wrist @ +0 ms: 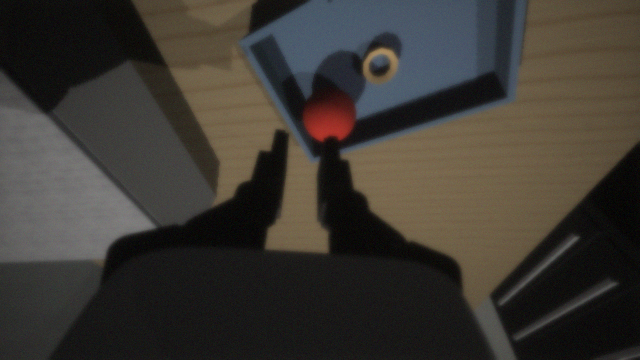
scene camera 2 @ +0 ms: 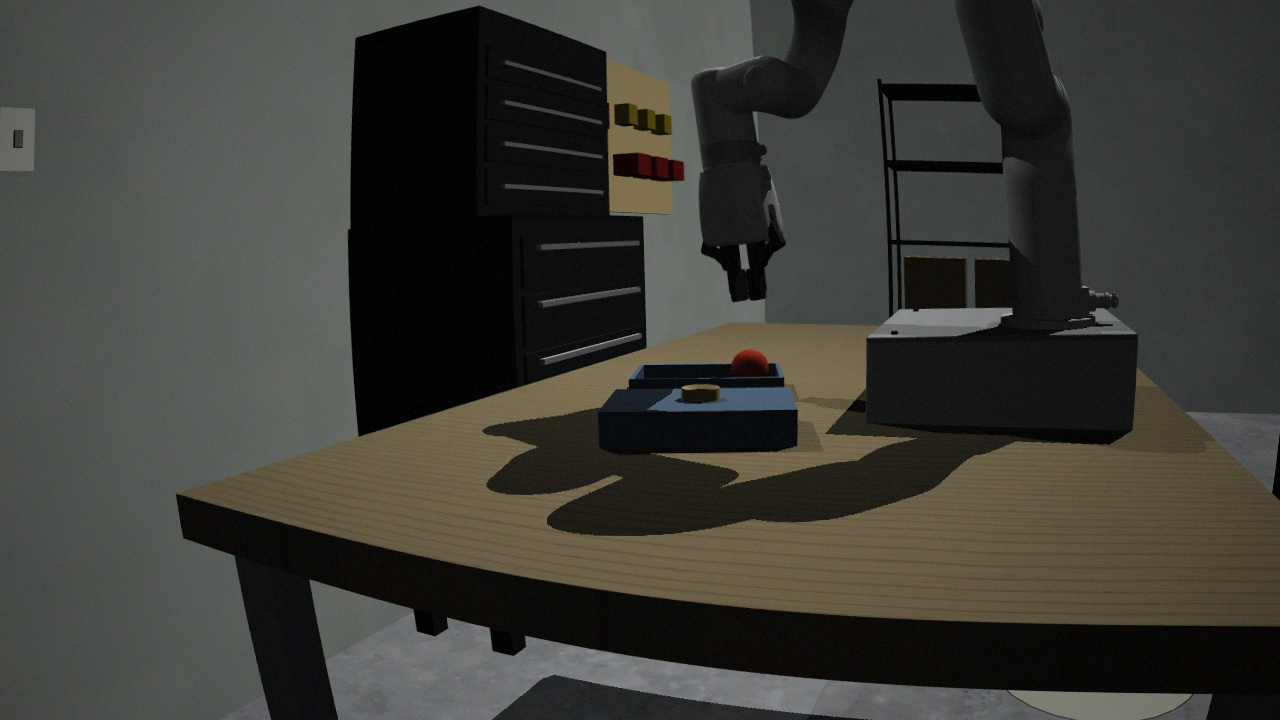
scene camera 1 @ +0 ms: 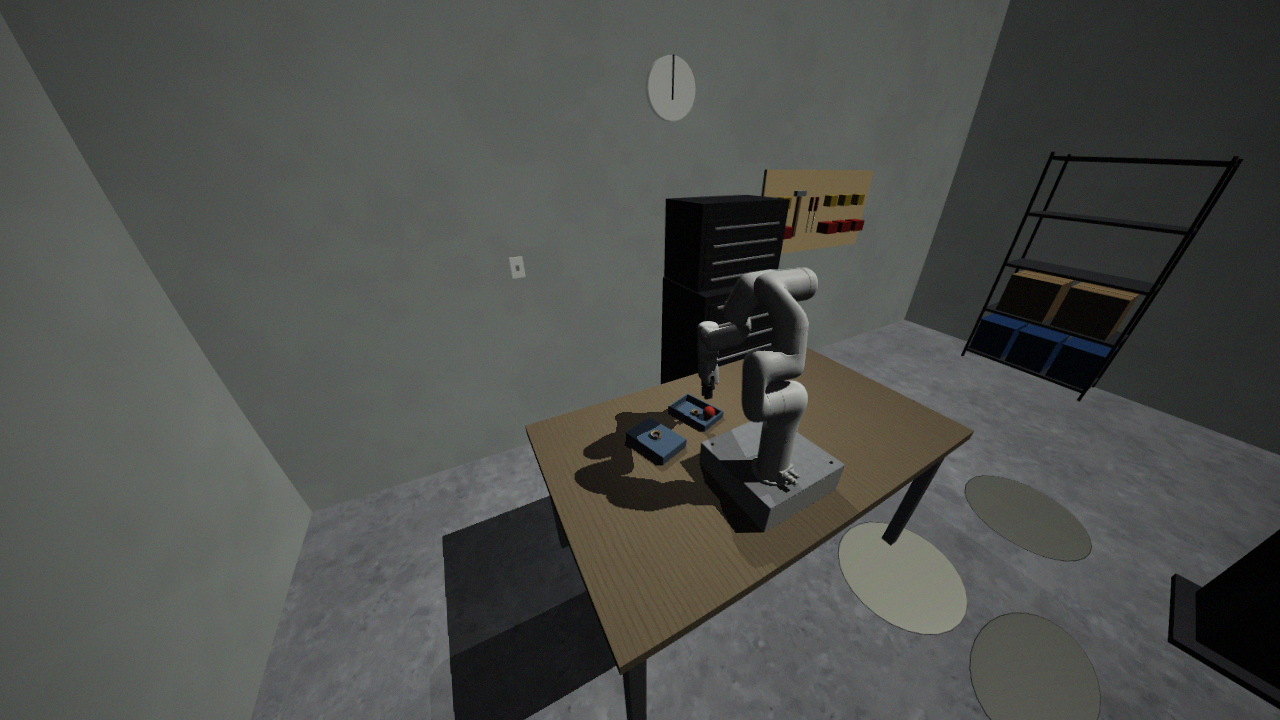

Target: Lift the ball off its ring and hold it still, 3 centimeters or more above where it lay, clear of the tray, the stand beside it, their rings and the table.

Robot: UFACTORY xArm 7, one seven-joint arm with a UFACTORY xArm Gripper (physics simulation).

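Seen in the pictures: gripper, fingertip midpoint: (wrist: 304, 153) (scene camera 2: 749, 300) (scene camera 1: 706, 396); arm's base at its link origin: (scene camera 2: 1048, 323) (scene camera 1: 771, 470).
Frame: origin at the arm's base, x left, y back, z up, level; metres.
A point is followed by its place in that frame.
The red ball (scene camera 1: 709, 411) {x -0.111, y -0.381, z -0.059 m} (scene camera 2: 750, 362) {x -0.100, y -0.389, z -0.065 m} (wrist: 329, 117) {x -0.112, y -0.397, z -0.053 m} sits low in a corner of the blue tray (scene camera 2: 662, 382) {x -0.020, y -0.484, z -0.080 m} (wrist: 440, 45) {x -0.091, y -0.493, z -0.100 m}. Whether a ring is under it is hidden. A tan ring (wrist: 381, 80) {x -0.106, y -0.444, z -0.090 m} lies empty on the tray floor beside the ball. The blue stand (scene camera 1: 662, 450) {x 0.176, y -0.321, z -0.068 m} (scene camera 2: 698, 431) {x 0.213, y -0.385, z -0.087 m} next to the tray bears another tan ring (scene camera 2: 700, 394) {x 0.167, y -0.394, z -0.060 m}, also empty. My gripper (scene camera 1: 708, 395) {x -0.096, y -0.389, z 0.015 m} (scene camera 2: 748, 299) {x -0.096, y -0.389, z 0.015 m} (wrist: 304, 153) {x -0.096, y -0.389, z 0.015 m} is shut with a narrow gap between its fingertips and nothing in it. It points down, well above the ball; in the wrist view one fingertip overlaps the ball's edge.
The arm's grey base box (scene camera 1: 776, 505) {x 0.096, y 0.091, z 0.001 m} (scene camera 2: 993, 385) {x 0.099, y -0.083, z -0.058 m} stands on the wooden table (scene camera 1: 644, 573) {x 0.470, y -0.015, z -0.103 m} (scene camera 2: 895, 555) {x 0.497, y -0.189, z -0.103 m}, to the right of the tray and stand in the second scene view. A black drawer cabinet (scene camera 1: 698, 241) (scene camera 2: 420, 179) stands behind the table.
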